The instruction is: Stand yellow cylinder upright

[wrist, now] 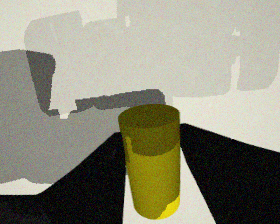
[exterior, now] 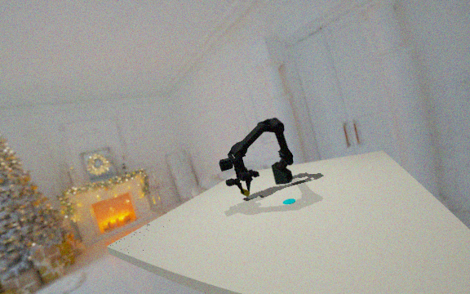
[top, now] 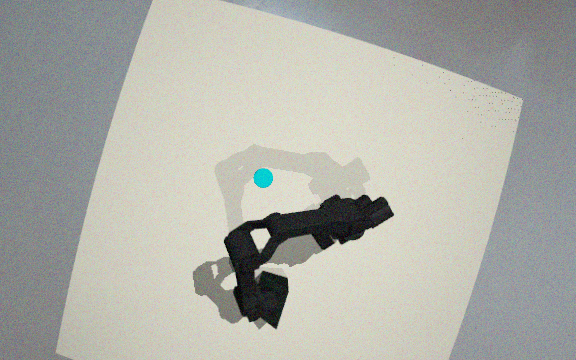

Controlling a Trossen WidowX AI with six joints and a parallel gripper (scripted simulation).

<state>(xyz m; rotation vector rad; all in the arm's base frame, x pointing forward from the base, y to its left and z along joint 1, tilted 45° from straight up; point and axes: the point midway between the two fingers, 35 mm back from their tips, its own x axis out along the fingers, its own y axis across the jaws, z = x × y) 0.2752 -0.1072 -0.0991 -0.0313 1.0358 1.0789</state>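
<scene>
My gripper tip is now 70 mm short of the cyan circle, 250 mm to the right of it and 40 mm above it. The rest, counted from my gripper tip: yellow tall cylinder 10 mm behind, 20 mm to the right.
</scene>
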